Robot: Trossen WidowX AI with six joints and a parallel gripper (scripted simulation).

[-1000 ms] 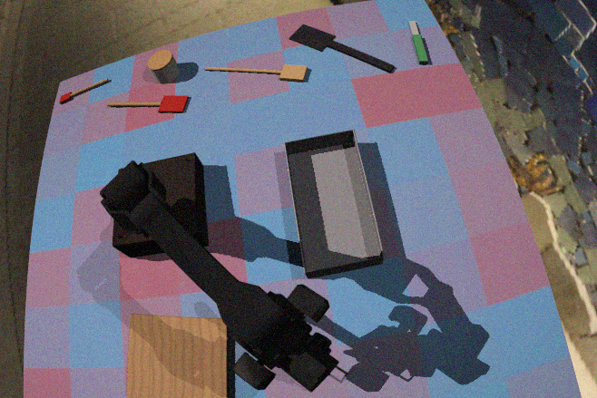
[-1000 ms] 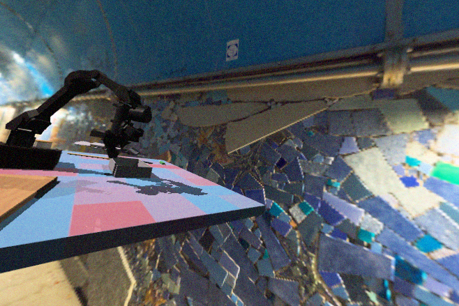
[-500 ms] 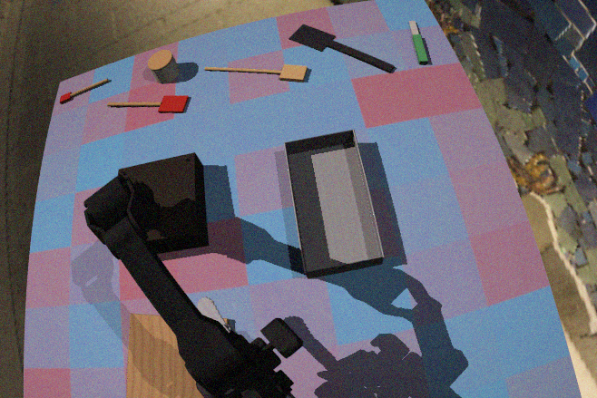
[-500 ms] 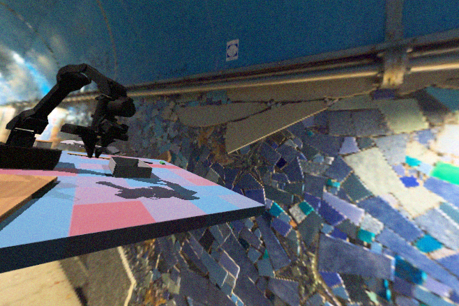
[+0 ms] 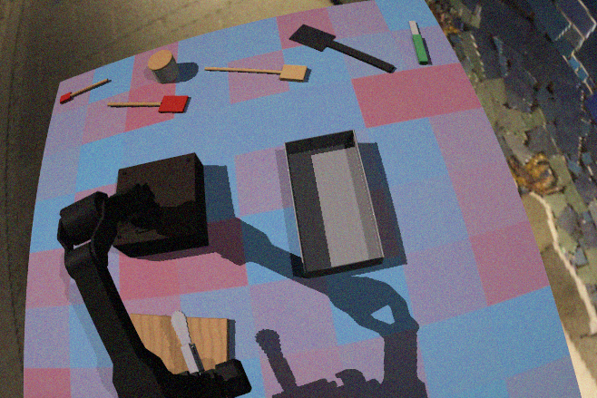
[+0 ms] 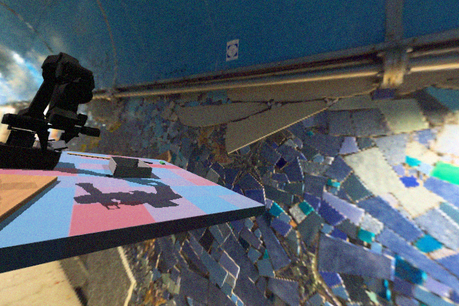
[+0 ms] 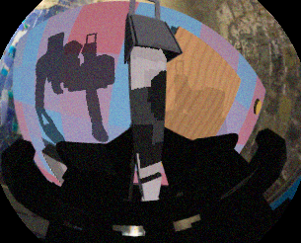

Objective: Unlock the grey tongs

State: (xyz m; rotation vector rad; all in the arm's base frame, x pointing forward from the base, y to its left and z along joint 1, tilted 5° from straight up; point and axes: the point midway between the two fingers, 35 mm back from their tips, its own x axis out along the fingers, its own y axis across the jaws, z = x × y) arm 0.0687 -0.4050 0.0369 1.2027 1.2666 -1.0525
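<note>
Now: the wooden board 12 cm behind my gripper tip, 10 cm below it and 1 cm to the left of it. Round my gripper tip: roasting tin: 33 cm to the left, 33 cm ahead, 8 cm below; black spatula: 79 cm to the left, 50 cm ahead, 11 cm below; red spatula: 80 cm to the left, 10 cm below, 5 cm behind.
</note>
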